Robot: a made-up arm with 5 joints.
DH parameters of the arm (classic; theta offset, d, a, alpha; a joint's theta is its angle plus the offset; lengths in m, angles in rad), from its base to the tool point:
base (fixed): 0.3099 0 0.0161 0
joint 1: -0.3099 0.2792 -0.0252 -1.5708
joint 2: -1.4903 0 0.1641 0
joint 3: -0.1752 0 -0.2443 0
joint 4: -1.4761 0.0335 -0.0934 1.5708
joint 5: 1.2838 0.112 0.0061 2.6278
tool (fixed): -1.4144 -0.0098 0 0
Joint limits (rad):
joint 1: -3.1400..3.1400
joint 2: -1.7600..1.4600
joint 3: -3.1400..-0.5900
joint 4: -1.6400..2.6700
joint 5: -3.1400..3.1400
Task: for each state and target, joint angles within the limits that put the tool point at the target. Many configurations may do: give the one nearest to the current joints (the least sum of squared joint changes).
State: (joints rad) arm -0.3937 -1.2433 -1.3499 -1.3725 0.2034
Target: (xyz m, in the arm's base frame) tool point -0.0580 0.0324 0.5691
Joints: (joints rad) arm 0.1746 -0.9855 -0.9465 -1.5495 0.2421
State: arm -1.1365 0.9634 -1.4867 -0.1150 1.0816
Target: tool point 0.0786 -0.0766 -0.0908
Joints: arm -1.2491 1.3933 -0.9851 0.0685 1.0930
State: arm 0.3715 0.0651 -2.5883 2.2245 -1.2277
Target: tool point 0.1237 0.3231 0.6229
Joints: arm 1.1264 0.3615 -2.7991 1.5301 -1.1738
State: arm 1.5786 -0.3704 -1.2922 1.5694 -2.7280
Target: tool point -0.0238 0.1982 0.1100
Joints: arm 1.6282 0.2934 -0.9812 1.3972 -2.7428
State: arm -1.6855 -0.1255 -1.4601 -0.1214 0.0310
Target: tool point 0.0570 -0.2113 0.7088
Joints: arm -1.5659 -0.2295 -1.7740 -0.0996 0.0384
